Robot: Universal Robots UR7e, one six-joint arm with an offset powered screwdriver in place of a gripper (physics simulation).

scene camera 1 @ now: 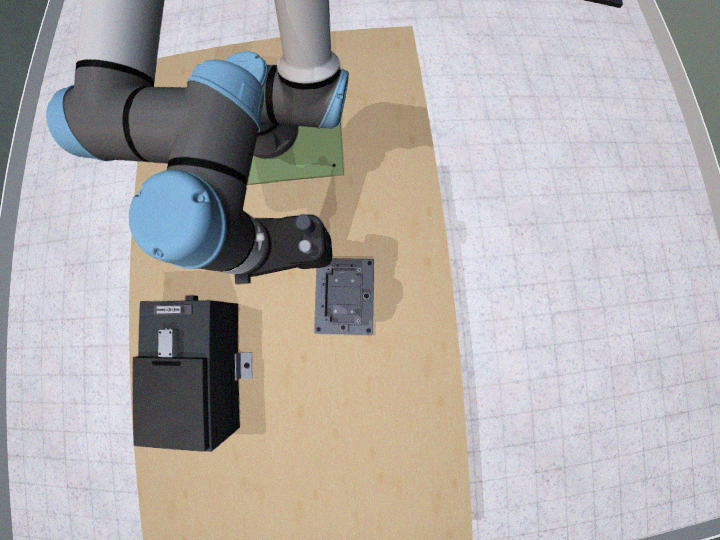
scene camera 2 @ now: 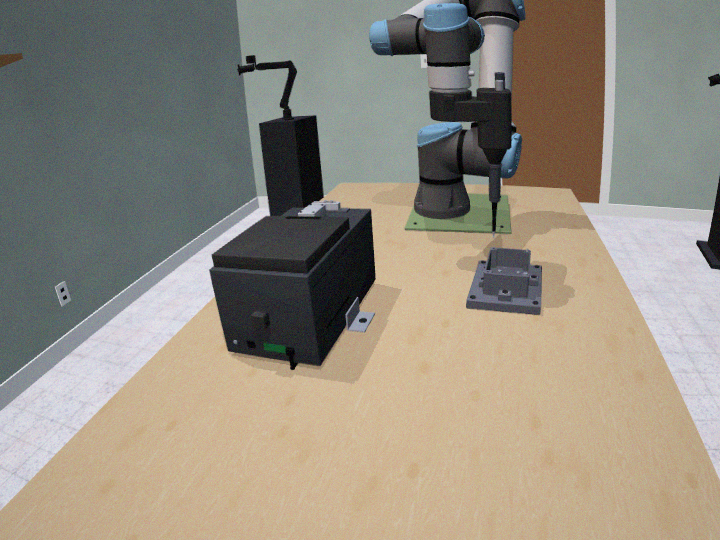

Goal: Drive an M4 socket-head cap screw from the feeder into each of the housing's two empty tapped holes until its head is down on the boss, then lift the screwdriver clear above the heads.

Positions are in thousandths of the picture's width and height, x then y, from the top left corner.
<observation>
In view: a black screw feeder (scene camera 2: 383,451) and a black screw feeder (scene camera 2: 416,579).
</observation>
